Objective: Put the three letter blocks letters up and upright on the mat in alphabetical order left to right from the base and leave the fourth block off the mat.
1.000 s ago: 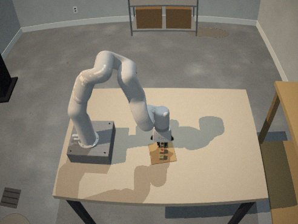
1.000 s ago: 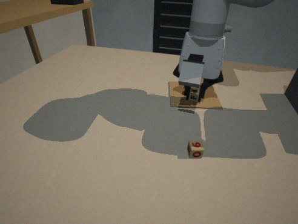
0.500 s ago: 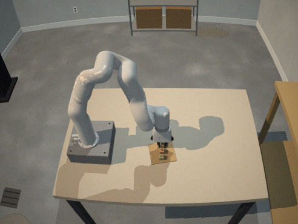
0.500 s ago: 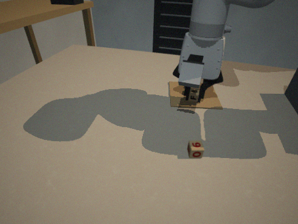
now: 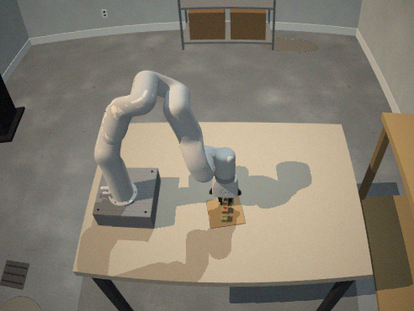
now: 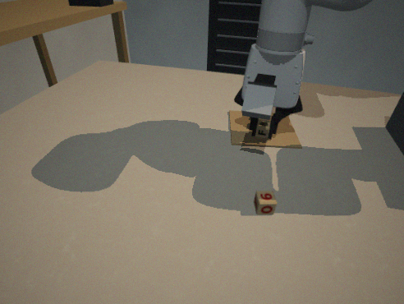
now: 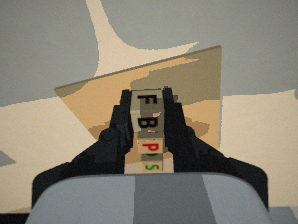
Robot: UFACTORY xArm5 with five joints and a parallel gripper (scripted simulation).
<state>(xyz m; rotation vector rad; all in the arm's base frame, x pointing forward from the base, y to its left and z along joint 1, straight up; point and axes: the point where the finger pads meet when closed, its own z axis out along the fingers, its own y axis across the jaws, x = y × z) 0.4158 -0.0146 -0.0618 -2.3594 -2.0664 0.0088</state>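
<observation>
Right now my hand is 4 cm to the left of the tan mat and 3 cm above it. Also, from my hand: green-marked block (1 cm behind, 8 cm to the right, 1 cm below); then red-marked block (19 cm to the left, 2 cm below).
</observation>
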